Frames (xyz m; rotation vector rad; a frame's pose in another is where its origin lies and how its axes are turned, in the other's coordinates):
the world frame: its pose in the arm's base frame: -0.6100 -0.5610 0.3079 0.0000 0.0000 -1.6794
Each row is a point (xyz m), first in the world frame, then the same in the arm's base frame.
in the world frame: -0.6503 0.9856 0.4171
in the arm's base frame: 0.4403 -0.0214 0.7250
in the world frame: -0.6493 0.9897 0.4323
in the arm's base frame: 0.4442 -0.0228 0.7402
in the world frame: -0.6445 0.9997 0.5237
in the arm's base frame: 0.4537 -0.0287 0.8316
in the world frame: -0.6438 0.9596 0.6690
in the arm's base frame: 0.4137 -0.0250 0.9769
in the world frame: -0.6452 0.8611 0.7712
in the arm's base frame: 0.3160 -0.0129 1.0791
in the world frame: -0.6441 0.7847 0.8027
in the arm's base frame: 0.2399 -0.0057 1.1106
